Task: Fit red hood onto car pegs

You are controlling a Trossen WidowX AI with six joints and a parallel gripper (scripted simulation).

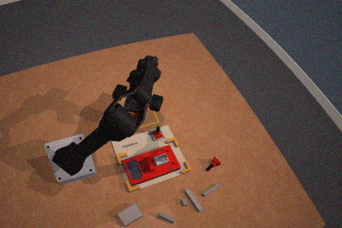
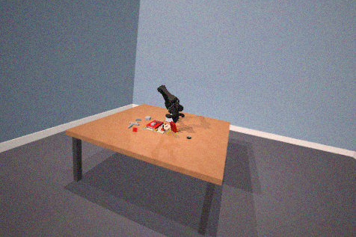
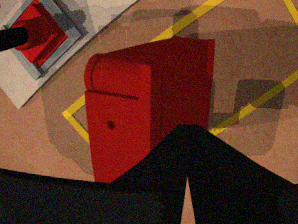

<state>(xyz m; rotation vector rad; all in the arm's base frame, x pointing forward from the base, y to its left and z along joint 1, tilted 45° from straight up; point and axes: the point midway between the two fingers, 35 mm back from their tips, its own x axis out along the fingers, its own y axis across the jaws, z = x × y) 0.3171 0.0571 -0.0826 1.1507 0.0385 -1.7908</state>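
Now: gripper tip 10 mm short of the red hood and 30 mm above it. Round my gripper tip: grey engine block 210 mm to the right, 50 mm below.
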